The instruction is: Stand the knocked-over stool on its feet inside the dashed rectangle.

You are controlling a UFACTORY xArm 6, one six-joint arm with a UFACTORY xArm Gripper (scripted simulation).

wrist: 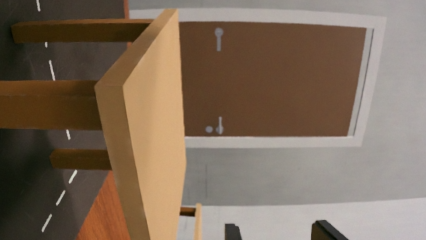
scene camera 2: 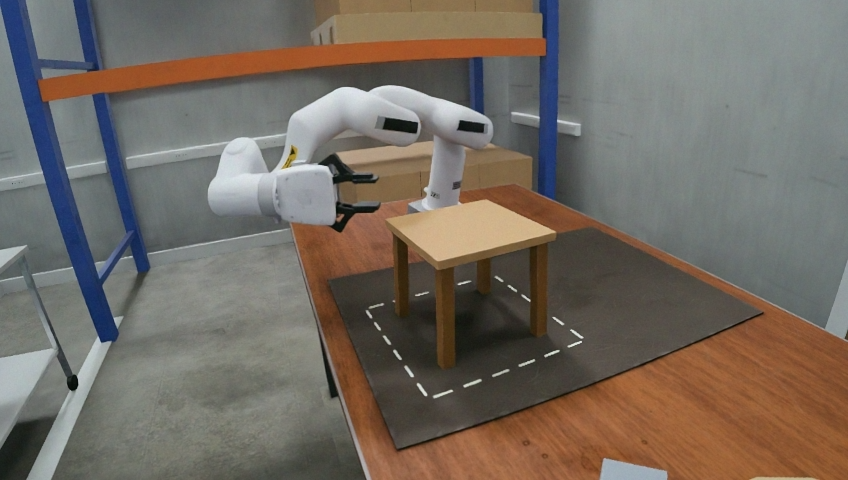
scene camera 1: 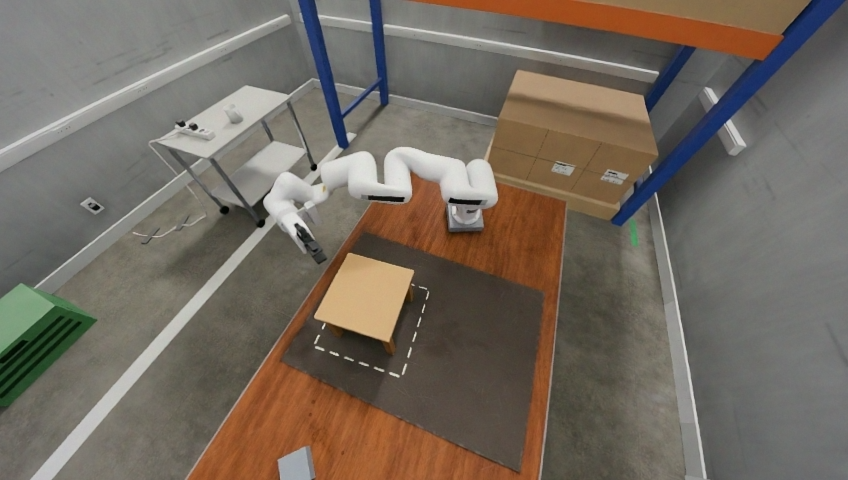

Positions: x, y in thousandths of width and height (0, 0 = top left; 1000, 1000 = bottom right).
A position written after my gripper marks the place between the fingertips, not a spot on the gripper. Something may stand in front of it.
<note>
I see my gripper (scene camera 2: 446, 401), a wooden stool (scene camera 2: 532, 493) and a dark mat (scene camera 2: 745, 643).
The wooden stool is seen too in the wrist view (wrist: 327, 423) and in scene camera 1 (scene camera 1: 432, 618). My gripper also shows in scene camera 1 (scene camera 1: 378, 536). The dark mat also shows in the wrist view (wrist: 90, 777) and in scene camera 1 (scene camera 1: 552, 791).
</note>
